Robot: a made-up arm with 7 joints. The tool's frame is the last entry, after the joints. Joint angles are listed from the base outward.
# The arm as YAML. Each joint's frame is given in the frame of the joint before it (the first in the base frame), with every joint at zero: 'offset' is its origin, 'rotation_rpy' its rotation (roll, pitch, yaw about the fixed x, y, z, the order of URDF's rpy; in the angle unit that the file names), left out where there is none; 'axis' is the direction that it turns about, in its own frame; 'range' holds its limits. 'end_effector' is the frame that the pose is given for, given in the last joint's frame.
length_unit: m
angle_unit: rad
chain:
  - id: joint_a
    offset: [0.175, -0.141, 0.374]
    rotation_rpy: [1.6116, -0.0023, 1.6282]
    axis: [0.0, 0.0, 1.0]
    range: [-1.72, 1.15]
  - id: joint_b
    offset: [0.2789, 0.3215, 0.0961]
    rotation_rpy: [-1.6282, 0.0, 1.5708]
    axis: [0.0, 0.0, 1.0]
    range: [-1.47, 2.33]
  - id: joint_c
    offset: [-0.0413, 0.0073, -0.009]
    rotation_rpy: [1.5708, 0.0, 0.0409]
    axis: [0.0, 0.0, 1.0]
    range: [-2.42, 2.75]
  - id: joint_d
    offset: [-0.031, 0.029, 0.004]
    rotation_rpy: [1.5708, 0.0, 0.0]
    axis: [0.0, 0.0, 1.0]
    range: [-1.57, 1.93]
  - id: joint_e
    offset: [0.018, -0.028, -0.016]
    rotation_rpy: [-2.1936, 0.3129, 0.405]
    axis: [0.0, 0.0, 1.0]
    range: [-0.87, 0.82]
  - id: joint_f
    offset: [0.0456, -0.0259, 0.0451]
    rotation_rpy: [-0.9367, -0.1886, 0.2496]
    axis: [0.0, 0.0, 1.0]
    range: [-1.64, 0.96]
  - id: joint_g
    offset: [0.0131, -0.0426, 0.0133]
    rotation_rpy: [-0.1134, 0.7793, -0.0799]
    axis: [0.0, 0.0, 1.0]
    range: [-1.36, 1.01]
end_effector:
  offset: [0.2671, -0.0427, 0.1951]
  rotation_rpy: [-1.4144, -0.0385, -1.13]
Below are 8 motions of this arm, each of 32 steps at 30 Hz.
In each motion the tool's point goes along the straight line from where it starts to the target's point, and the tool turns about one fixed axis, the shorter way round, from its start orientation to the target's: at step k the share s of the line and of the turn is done. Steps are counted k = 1, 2, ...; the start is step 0. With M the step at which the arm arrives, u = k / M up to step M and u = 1 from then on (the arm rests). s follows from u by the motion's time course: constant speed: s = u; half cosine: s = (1 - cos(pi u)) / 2; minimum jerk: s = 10 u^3 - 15 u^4 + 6 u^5.
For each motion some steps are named. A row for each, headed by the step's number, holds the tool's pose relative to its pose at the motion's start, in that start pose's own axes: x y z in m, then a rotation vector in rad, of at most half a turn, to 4 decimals.
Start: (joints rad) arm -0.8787 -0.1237 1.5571 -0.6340 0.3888 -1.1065 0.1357
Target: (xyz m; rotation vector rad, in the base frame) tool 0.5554 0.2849 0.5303 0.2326 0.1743 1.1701
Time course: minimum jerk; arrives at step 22
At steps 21, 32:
21: 0.2147 0.1848 -0.2032 -0.3539 0.9037 0.4076
32: 0.2148 0.1850 -0.2033 -0.3542 0.9045 0.4079

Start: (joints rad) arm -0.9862 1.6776 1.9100 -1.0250 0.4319 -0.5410 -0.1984
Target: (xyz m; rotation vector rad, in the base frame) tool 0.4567 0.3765 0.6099 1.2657 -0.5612 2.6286
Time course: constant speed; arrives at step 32
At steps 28, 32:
28: 0.0991 0.0597 -0.1464 0.2957 0.2760 0.4453
32: 0.1133 0.0683 -0.1673 0.3380 0.3154 0.5089

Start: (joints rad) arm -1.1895 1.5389 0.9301 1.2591 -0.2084 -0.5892 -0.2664
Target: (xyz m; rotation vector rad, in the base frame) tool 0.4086 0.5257 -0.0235 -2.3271 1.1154 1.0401
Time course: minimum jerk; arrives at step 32
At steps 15, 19, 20, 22, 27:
15: 0.0001 0.0891 0.0048 -0.3327 0.1755 -0.0203
19: 0.0002 0.1355 0.0073 -0.5060 0.2670 -0.0309
20: 0.0002 0.1462 0.0078 -0.5460 0.2881 -0.0334
22: 0.0002 0.1654 0.0089 -0.6178 0.3260 -0.0378
27: 0.0002 0.1957 0.0105 -0.7309 0.3857 -0.0447

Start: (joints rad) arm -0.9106 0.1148 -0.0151 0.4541 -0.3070 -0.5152 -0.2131
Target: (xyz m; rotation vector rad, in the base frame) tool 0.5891 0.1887 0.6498 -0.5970 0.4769 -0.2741
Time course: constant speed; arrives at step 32
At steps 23, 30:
23: -0.2081 -0.1180 -0.0014 0.3496 -0.4389 -0.1297
30: -0.2714 -0.1539 -0.0018 0.4560 -0.5725 -0.1692

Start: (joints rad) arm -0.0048 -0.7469 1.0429 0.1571 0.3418 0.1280 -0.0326
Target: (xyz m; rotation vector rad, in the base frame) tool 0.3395 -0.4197 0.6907 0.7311 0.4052 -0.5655
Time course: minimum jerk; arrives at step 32
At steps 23, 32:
23: -0.0900 0.1312 0.2624 -0.2409 -0.2523 0.1951
32: -0.1045 0.1524 0.3048 -0.2798 -0.2931 0.2267

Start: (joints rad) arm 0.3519 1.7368 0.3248 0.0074 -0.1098 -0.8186 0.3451
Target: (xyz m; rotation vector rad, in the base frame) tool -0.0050 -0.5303 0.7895 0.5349 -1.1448 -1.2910
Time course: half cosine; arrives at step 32
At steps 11, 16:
11: -0.0894 -0.0240 0.0752 -0.2202 -0.0403 -0.4028
16: -0.1691 -0.0454 0.1423 -0.4165 -0.0763 -0.7620

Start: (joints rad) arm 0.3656 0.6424 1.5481 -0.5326 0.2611 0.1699 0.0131
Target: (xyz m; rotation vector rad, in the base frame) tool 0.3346 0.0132 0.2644 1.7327 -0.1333 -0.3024
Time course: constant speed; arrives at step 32
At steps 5, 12, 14, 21, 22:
5: -0.0264 -0.0169 0.0109 -0.1034 0.0772 -0.0503
12: -0.0634 -0.0405 0.0263 -0.2482 0.1852 -0.1206
14: -0.0739 -0.0473 0.0306 -0.2895 0.2161 -0.1407
21: -0.1109 -0.0709 0.0460 -0.4343 0.3241 -0.2111
22: -0.1162 -0.0743 0.0481 -0.4550 0.3395 -0.2211

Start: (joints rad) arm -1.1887 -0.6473 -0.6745 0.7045 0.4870 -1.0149 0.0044
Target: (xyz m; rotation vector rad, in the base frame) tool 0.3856 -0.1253 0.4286 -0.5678 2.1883 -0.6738
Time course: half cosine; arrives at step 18
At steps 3, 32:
3: 0.0042 -0.0046 -0.0048 -0.0312 0.0345 0.0274
32: 0.0632 -0.0691 -0.0722 -0.4655 0.5151 0.4091

